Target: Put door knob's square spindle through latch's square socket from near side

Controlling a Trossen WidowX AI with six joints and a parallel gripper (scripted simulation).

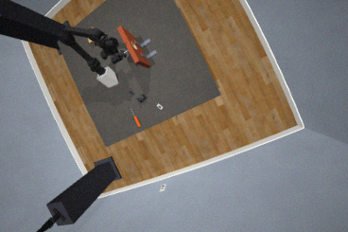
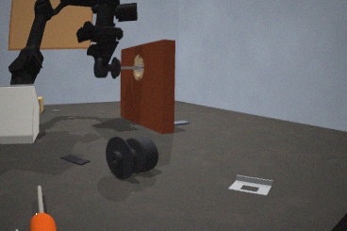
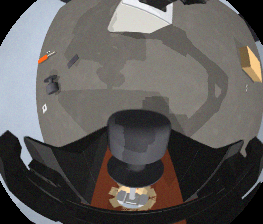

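Now: the red-brown wooden door panel 130 mm ahead of my hand and 50 mm below it. The rest, counted from my hand: dark spool-shaped knob (370 mm to the right, 170 mm below, 40 mm behind); then flat dark plate (280 mm to the right, 200 mm below, 120 mm behind); then tan block (390 mm to the left, 250 mm behind, 170 mm below).
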